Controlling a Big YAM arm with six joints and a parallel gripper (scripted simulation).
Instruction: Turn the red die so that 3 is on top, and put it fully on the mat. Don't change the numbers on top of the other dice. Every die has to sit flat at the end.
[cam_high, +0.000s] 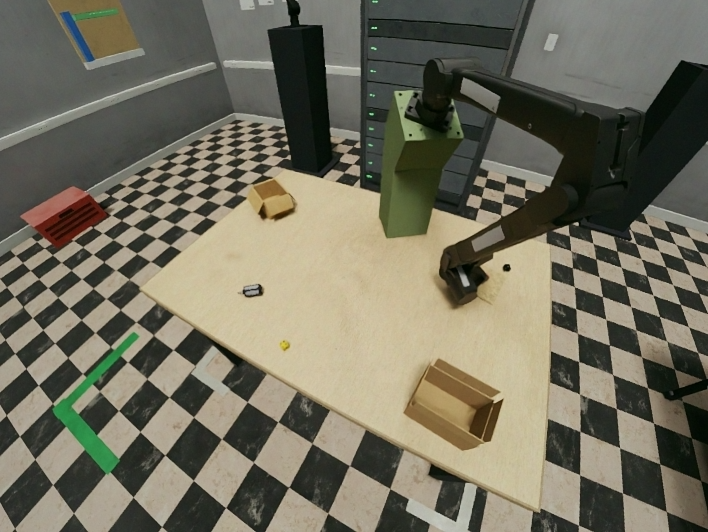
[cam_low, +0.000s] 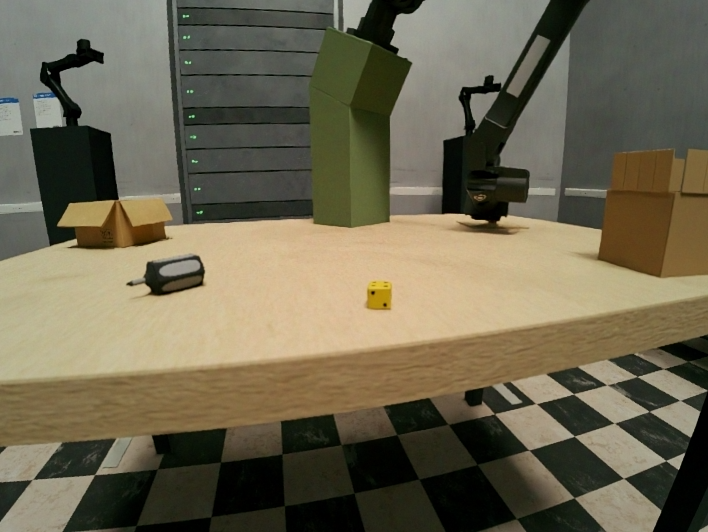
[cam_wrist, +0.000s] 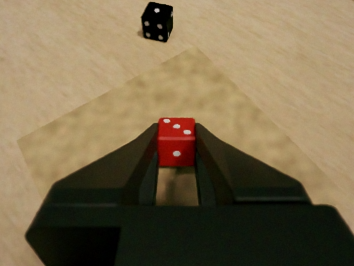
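Now: the red die right at my hand. From my hand the other things lie so: cardboard box: 450 mm ahead, 40 mm to the right, 40 mm above; black die: 80 mm behind, 70 mm to the left, 10 mm below; tan mat: 10 mm to the right, 20 mm below.
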